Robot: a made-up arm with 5 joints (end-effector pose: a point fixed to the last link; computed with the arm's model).
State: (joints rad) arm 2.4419 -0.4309 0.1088 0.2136 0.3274
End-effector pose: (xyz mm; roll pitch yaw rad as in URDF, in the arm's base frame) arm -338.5 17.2 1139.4 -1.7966 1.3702 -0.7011
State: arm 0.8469 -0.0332 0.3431 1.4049 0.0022
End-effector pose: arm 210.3 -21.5 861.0 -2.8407 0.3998 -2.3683
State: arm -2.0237 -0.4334 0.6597 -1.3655 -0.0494
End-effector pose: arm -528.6 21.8 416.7 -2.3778 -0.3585 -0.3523
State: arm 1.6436 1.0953 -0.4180 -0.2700 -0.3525
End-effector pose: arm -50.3 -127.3 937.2 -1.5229 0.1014 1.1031
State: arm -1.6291 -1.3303 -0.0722 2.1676 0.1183
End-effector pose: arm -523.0 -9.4 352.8 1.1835 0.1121 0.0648
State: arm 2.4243 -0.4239 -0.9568 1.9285 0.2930
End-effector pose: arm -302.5 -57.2 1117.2 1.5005 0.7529 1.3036
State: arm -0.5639 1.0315 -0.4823 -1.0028 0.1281
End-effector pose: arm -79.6 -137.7 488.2 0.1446 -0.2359 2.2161
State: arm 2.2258 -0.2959 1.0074 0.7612 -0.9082
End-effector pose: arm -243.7 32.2 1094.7 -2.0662 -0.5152 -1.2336
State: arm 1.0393 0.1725 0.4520 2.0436 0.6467
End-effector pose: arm 156.8 -74.1 937.6 -2.3520 1.0350 -2.7712
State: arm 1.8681 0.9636 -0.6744 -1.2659 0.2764
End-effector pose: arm -91.7 -141.5 968.8 -2.5128 0.7040 1.3184
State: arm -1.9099 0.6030 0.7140 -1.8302 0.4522
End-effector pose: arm -365.2 -73.5 486.7 -1.9816 -0.8780 -1.4811
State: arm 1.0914 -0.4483 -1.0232 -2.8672 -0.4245
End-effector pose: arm 146.0 -77.5 941.0 -1.7438 -0.4588 2.3740
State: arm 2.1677 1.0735 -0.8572 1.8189 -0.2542
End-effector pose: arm -139.1 -106.4 1044.6 -0.1886 0.4669 0.5727
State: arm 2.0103 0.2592 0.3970 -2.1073 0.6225
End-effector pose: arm -223.3 -68.4 1080.8 1.6906 0.7823 -1.0133
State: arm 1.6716 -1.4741 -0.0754 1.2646 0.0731
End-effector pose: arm 133.1 21.2 1122.3 -2.8016 0.0724 -3.1324
